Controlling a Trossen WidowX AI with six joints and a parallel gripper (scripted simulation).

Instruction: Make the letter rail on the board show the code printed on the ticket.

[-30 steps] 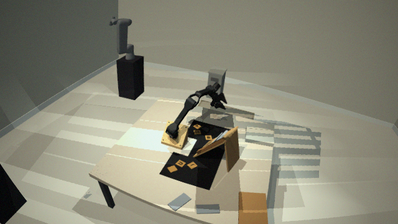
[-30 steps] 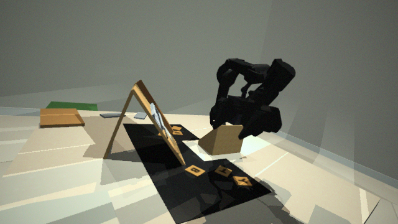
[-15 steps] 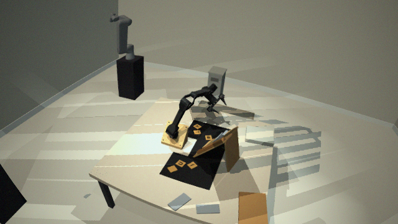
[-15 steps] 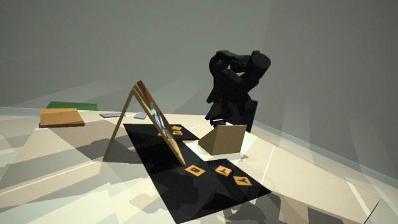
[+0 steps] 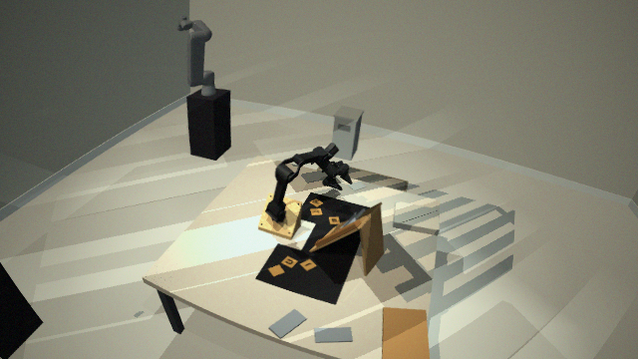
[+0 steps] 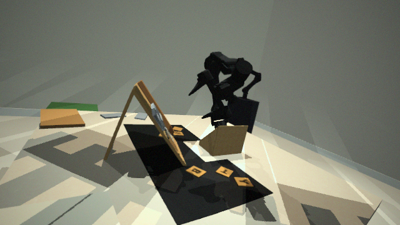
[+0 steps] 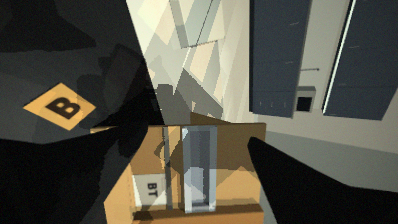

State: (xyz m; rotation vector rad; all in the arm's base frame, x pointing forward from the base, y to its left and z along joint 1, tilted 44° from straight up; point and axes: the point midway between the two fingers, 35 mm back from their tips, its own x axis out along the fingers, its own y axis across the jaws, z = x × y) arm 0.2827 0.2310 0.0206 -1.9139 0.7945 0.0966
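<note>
My gripper tip is 160 mm past the letter tile marked t, 60 mm to the right of it and 250 mm above it. Round my gripper tip: black mat 100 mm behind, 160 mm to the right, 250 mm below; then white ticket 10 mm behind, 190 mm to the right, 170 mm below; then pale grey box 410 mm ahead, 200 mm to the left, 230 mm below.
</note>
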